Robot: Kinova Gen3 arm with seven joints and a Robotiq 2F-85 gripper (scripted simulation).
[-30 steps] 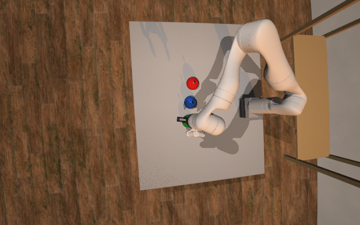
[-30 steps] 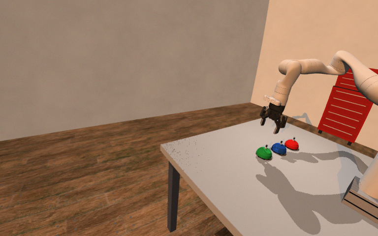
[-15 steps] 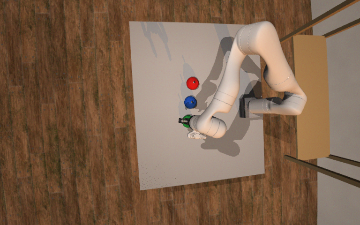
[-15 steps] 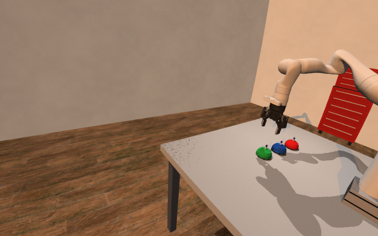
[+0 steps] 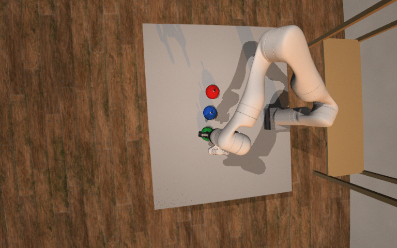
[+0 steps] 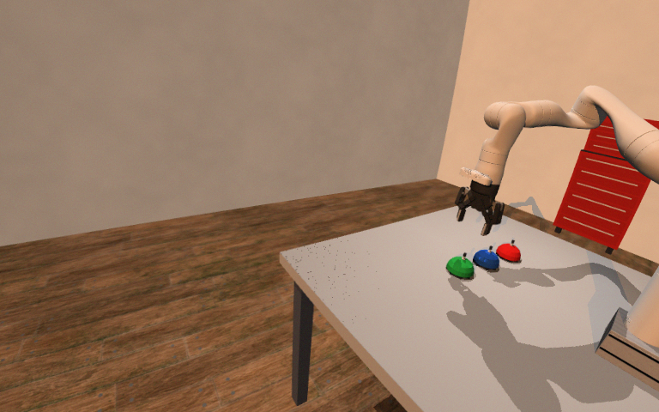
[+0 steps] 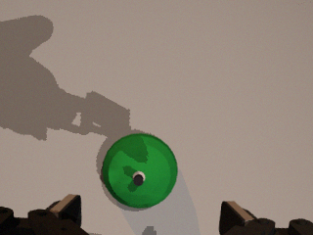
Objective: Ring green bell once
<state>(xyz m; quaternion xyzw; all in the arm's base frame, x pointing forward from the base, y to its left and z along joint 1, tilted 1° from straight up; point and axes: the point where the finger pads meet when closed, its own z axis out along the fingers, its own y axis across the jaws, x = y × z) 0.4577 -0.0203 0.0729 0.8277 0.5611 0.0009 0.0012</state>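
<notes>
My hand is 10 mm past the green bell, 10 mm to the right of it and 110 mm above it. Also, from my hand: blue bell 50 mm behind, 110 mm to the right, 110 mm below; red bell 100 mm behind, 230 mm to the right, 110 mm below.
</notes>
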